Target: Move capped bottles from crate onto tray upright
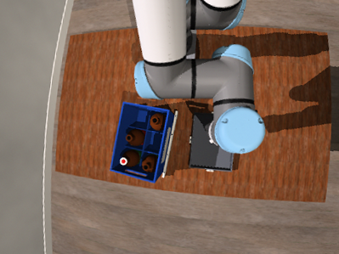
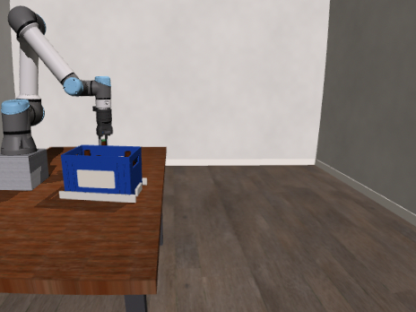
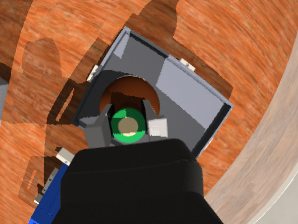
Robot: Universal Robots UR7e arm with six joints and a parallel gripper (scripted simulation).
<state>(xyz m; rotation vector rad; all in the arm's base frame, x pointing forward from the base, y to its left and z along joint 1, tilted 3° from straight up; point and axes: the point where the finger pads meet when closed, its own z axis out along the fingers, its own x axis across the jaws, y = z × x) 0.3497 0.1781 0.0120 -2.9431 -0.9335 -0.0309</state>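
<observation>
The green-capped bottle lies 60 mm below my hand. From my hand the other things lie so: brown bottle (150 mm ahead, 270 mm to the right, 60 mm below); then blue crate (60 mm ahead, 300 mm to the right, 60 mm below); then dark grey tray (60 mm ahead, 130 mm below).
</observation>
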